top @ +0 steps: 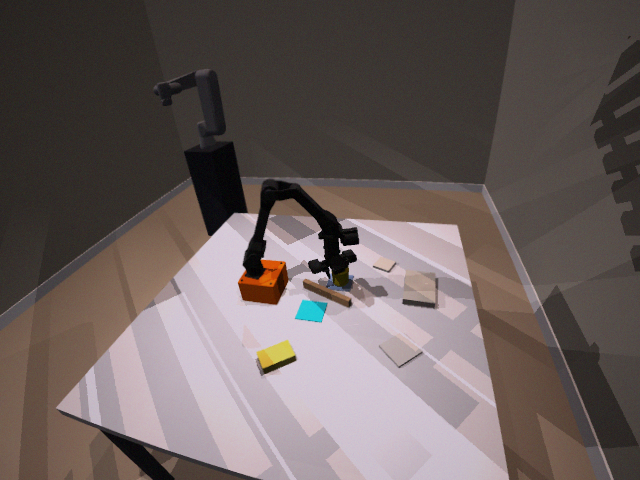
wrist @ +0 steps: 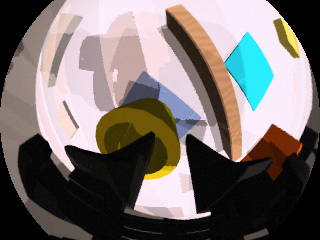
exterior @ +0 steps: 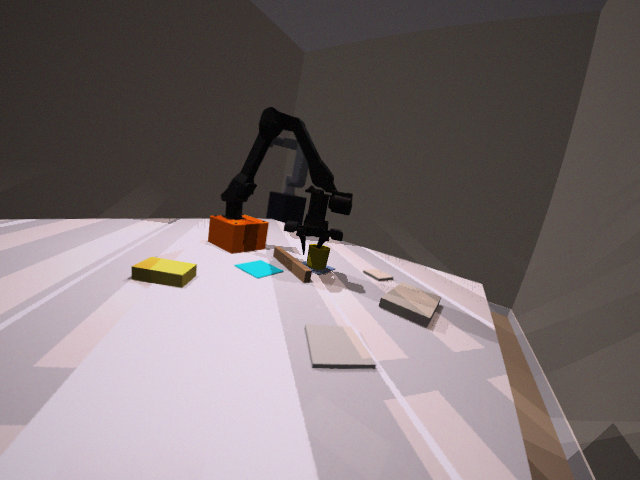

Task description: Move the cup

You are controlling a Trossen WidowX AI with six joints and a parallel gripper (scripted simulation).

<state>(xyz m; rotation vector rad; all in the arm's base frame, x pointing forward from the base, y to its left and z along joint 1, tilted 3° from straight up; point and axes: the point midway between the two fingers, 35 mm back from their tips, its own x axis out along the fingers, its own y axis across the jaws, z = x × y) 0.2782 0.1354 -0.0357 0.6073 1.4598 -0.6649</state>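
Right now my gripper tip is 20 mm to the right of the yellow cup and 20 mm short of it. Round my gripper tip: blue pad 40 mm below, 20 mm to the left, 20 mm ahead; wooden bar 80 mm to the right, 30 mm below; cyan pad 170 mm to the right, 40 mm below, 30 mm behind.
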